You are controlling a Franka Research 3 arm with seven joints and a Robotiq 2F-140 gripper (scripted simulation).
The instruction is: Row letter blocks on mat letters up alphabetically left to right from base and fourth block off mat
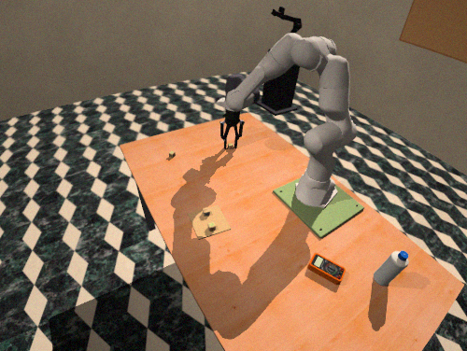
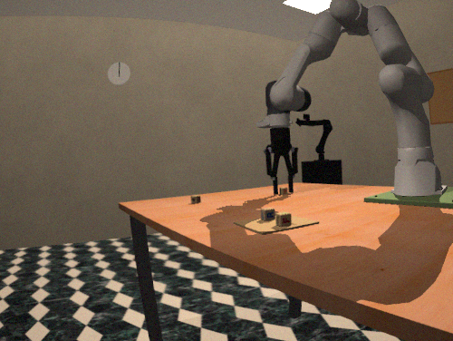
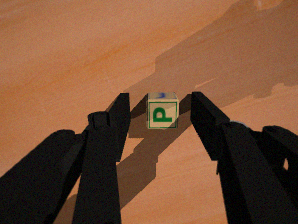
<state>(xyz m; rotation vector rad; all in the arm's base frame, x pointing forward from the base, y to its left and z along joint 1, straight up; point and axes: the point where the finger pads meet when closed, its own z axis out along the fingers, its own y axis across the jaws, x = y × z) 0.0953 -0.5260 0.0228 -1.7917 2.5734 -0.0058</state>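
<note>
Right now my hand is 39 cm to the right of the tan mat, 38 cm short of it and 3 cm above it. Round my hand: multimeter 83 cm to the left, 15 cm ahead, 2 cm below.
</note>
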